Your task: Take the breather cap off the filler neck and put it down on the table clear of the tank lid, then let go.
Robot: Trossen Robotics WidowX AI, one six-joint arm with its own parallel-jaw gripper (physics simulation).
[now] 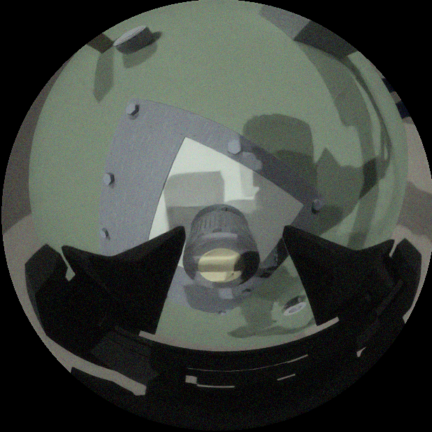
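The breather cap is a dark, ribbed round cap with a pale yellow disc on its top. It stands upright over the grey bolted tank lid, which has a pale square panel in its middle. The filler neck under the cap is hidden. My gripper is open, with one black finger to the left and one to the right of the cap. Free space shows between each fingertip and the cap, and nothing is held.
A green surface surrounds the lid. A short dark round piece with a light top is at the upper left. A small round grey piece lies near the right finger. Dark block-like shapes show at the upper right edge.
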